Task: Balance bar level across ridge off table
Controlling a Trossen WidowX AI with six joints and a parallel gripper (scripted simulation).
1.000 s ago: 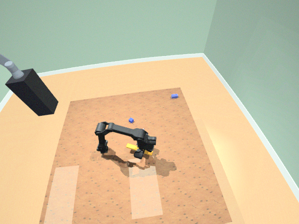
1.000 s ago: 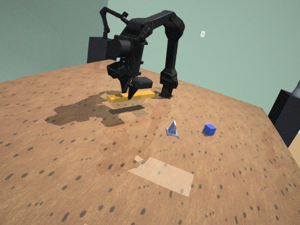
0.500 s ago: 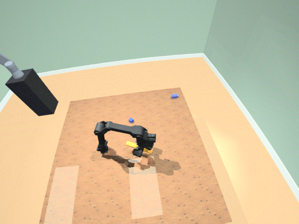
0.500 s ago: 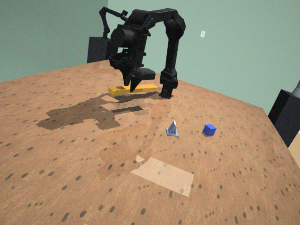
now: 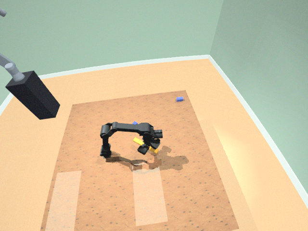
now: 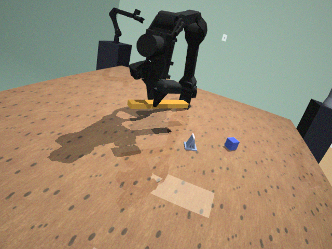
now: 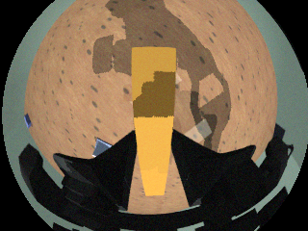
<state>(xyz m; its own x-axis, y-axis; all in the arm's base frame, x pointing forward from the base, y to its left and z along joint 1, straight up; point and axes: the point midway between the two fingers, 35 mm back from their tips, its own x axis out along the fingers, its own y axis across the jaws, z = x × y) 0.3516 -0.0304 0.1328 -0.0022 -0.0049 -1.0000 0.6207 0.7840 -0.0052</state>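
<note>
Right now my gripper tip is 2 cm past the yellow bar and 2 cm to the right of it. Also, from my gripper tip: blue cube: 10 cm behind, 29 cm to the left, 8 cm below.
</note>
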